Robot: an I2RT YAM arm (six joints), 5 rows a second.
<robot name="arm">
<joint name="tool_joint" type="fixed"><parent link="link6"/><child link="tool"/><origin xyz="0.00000 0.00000 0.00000" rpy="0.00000 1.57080 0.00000"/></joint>
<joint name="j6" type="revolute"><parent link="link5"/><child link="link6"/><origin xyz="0.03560 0.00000 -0.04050"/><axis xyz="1 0 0"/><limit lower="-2.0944" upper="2.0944"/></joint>
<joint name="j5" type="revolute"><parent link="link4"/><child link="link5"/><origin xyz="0.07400 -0.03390 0.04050"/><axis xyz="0 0 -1"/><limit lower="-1.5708" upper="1.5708"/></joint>
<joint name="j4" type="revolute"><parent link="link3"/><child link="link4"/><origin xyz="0.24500 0.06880 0.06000"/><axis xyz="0 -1 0"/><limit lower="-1.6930" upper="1.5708"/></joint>
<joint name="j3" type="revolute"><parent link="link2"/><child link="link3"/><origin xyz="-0.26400 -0.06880 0.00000"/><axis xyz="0 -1 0"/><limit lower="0.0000" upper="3.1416"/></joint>
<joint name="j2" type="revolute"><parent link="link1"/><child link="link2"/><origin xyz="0.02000 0.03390 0.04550"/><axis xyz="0 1 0"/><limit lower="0.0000" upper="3.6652"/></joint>
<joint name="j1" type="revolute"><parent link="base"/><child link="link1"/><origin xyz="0.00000 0.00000 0.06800"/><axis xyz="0 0 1"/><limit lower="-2.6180" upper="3.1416"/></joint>
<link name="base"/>
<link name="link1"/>
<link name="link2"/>
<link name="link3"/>
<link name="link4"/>
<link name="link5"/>
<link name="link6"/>
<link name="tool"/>
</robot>
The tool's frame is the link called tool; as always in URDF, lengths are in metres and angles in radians.
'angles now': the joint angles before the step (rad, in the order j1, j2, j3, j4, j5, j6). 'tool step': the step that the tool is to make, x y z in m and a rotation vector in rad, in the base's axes. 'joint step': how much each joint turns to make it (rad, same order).
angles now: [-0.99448, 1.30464, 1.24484, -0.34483, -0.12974, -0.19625]
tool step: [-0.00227, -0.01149, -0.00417, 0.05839, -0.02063, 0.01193]
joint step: [-0.03355, 0.03757, 0.02423, -0.02106, -0.06133, 0.02594]
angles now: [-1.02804, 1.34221, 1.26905, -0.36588, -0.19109, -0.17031]
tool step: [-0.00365, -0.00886, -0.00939, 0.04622, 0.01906, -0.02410]
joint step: [-0.02503, 0.02728, 0.00231, -0.02341, -0.00392, 0.00590]
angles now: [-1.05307, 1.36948, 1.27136, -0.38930, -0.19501, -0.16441]
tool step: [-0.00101, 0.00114, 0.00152, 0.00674, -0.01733, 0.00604]
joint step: [-0.00284, -0.00574, -0.00065, 0.00010, -0.01644, 0.01239]
